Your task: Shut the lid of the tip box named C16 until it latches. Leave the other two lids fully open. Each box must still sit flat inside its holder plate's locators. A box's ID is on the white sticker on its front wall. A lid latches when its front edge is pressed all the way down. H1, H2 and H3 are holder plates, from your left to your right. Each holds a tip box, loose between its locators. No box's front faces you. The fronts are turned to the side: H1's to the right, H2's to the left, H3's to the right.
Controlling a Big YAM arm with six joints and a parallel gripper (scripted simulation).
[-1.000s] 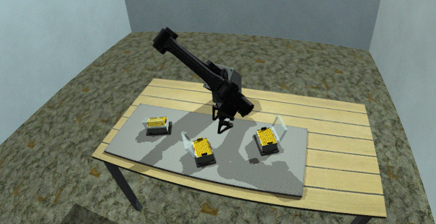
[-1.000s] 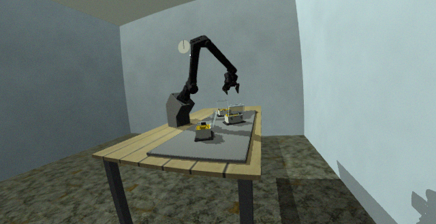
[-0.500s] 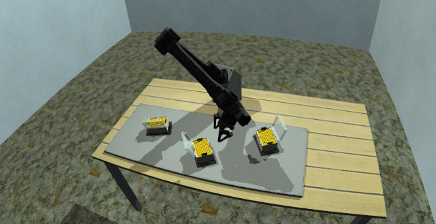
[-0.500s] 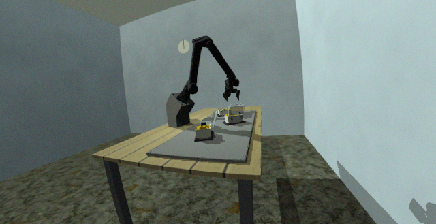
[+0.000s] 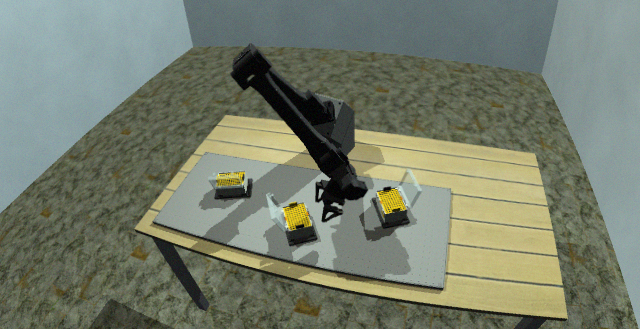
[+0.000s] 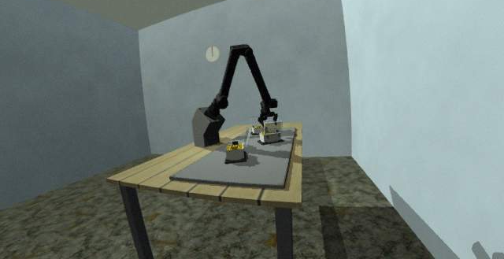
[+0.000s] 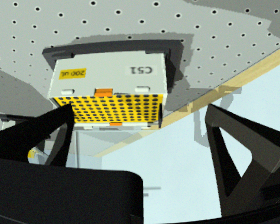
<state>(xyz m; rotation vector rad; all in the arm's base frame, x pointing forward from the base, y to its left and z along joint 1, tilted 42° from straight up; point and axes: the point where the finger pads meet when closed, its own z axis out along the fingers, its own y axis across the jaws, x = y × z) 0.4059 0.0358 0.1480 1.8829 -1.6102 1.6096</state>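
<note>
Now: the tip box lid 15 cm to the right of my hand.
</note>
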